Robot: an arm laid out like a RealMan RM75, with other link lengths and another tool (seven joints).
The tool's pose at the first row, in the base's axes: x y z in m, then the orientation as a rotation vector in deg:
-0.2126 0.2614 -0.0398 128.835 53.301 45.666
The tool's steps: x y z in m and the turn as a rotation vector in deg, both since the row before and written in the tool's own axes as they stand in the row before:
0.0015 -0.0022 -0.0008 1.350 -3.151 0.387
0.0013 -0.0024 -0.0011 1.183 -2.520 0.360
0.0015 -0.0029 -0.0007 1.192 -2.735 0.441
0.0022 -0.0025 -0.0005 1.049 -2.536 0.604
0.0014 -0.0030 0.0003 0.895 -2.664 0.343
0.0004 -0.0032 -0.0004 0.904 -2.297 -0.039
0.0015 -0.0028 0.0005 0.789 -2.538 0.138
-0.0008 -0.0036 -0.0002 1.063 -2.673 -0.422
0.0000 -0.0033 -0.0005 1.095 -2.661 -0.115
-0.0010 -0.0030 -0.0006 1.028 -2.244 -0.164
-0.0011 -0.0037 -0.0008 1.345 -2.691 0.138
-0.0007 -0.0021 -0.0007 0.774 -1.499 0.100
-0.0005 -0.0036 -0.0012 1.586 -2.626 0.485
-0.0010 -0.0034 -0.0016 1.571 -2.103 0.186
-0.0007 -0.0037 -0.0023 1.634 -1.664 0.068
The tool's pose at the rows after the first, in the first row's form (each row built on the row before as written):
-0.2132 0.2641 -0.0403 130.826 52.213 41.654
-0.2141 0.2668 -0.0408 132.468 51.315 38.407
-0.2148 0.2699 -0.0418 134.127 50.204 34.902
-0.2147 0.2732 -0.0426 135.658 48.898 31.724
-0.2149 0.2760 -0.0444 136.849 47.734 28.310
-0.2162 0.2785 -0.0460 137.762 47.154 25.180
-0.2161 0.2811 -0.0479 138.609 46.195 21.845
-0.2185 0.2831 -0.0499 139.365 45.918 18.028
-0.2203 0.2855 -0.0514 140.221 45.265 14.317
-0.2228 0.2872 -0.0526 140.952 44.807 11.114
-0.2258 0.2895 -0.0539 142.007 43.855 7.341
-0.2276 0.2909 -0.0544 142.593 43.289 5.230
-0.2301 0.2937 -0.0552 143.898 41.939 1.541
-0.2329 0.2964 -0.0553 145.093 41.141 -1.616
-0.2356 0.2999 -0.0549 146.341 40.653 -4.307

